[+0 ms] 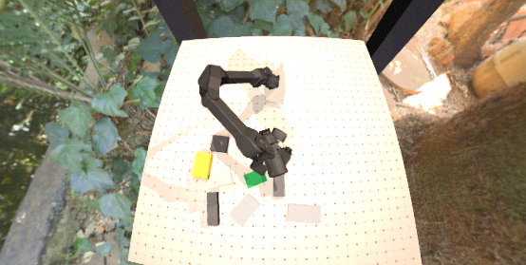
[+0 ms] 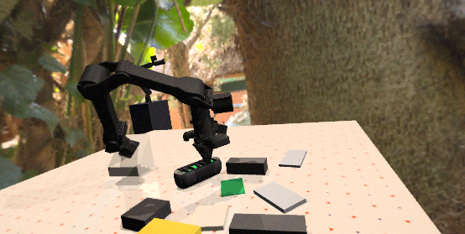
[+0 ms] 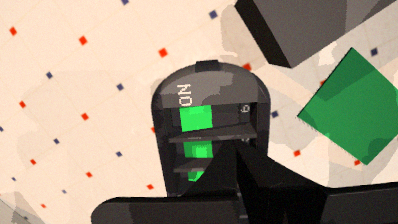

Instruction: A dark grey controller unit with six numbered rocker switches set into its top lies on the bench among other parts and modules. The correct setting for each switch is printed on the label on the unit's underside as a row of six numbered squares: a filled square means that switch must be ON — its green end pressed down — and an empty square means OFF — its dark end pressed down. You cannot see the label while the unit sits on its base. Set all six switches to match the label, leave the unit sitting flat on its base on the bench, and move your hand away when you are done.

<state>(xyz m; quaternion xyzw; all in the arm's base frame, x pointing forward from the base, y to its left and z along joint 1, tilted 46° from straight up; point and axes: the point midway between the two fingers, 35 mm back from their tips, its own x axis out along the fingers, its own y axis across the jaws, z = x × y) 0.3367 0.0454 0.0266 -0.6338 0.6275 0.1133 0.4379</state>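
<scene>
Right now the green tile is 10 cm ahead of my gripper tip, 5 cm to the right of it and 4 cm below it. The rest, counted from my gripper tip: yellow block: 29 cm to the right, 9 cm ahead, 3 cm below; then dark block: 11 cm ahead, 6 cm to the left, 2 cm below; then cream tile: 19 cm to the right, 12 cm ahead, 4 cm below.
</scene>
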